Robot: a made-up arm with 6 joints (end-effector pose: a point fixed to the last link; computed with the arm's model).
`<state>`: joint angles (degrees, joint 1 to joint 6).
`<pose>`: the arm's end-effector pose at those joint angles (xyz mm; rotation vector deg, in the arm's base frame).
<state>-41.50 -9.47 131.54 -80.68 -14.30 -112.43</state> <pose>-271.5 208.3 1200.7 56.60 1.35 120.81</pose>
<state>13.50 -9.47 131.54 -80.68 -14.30 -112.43</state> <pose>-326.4 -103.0 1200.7 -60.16 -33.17 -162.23</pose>
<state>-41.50 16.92 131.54 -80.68 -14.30 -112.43</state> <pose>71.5 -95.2 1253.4 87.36 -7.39 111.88</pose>
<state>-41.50 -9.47 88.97 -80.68 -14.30 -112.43</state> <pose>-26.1 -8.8 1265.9 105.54 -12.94 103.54</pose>
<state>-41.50 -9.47 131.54 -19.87 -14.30 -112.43</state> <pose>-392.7 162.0 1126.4 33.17 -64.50 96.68</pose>
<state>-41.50 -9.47 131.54 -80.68 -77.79 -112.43</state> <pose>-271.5 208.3 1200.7 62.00 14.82 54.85</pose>
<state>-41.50 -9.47 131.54 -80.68 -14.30 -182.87</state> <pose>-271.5 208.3 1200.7 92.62 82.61 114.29</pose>
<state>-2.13 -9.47 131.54 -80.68 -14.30 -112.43</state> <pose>-342.0 -11.2 1200.7 61.89 23.82 155.91</pose>
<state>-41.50 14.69 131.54 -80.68 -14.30 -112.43</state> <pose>42.2 -69.3 1257.1 84.80 -6.63 112.86</pose>
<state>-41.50 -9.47 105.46 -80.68 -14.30 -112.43</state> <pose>-124.9 78.6 1270.0 87.00 -7.28 112.02</pose>
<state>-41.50 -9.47 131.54 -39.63 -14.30 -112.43</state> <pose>-355.3 162.5 1160.6 41.65 -44.59 106.98</pose>
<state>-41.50 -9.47 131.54 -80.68 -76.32 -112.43</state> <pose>-271.5 208.3 1200.7 62.04 14.57 56.37</pose>
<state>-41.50 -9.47 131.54 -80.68 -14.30 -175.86</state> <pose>-271.5 208.3 1200.7 89.70 74.04 116.87</pose>
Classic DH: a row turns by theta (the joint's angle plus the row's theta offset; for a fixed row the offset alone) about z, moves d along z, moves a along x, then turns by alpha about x. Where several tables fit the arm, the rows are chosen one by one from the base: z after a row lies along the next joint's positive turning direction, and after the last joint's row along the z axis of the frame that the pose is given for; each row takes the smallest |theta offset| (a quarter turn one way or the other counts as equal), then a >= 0, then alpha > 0; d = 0 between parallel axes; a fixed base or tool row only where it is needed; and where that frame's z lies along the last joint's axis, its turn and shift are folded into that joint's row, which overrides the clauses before.
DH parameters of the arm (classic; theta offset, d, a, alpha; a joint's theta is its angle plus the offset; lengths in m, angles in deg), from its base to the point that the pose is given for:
joint 1: 0 0.2503 0 -90
joint 2: -90 0 0.5702 180
joint 3: 0 0 0 -90
joint 4: 0 -0.4365 0 90
joint 5: 0 0.1477 0 -90
joint 6: 90 0 0 90
tool (fixed): -90 0 0 0

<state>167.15 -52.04 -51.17 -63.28 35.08 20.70</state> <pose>25.6 62.3 475.8 40.85 48.70 130.82</pose>
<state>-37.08 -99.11 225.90 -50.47 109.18 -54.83</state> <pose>-272.7 88.2 -183.6 29.17 -107.21 -39.60</pose>
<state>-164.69 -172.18 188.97 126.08 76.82 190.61</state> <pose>-320.8 -178.0 -186.5 78.86 -30.64 -97.59</pose>
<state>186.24 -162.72 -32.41 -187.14 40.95 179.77</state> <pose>478.9 -95.1 26.8 -118.47 -7.50 -119.29</pose>
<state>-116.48 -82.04 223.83 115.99 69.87 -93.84</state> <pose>147.7 151.4 53.3 58.72 20.35 -31.10</pose>
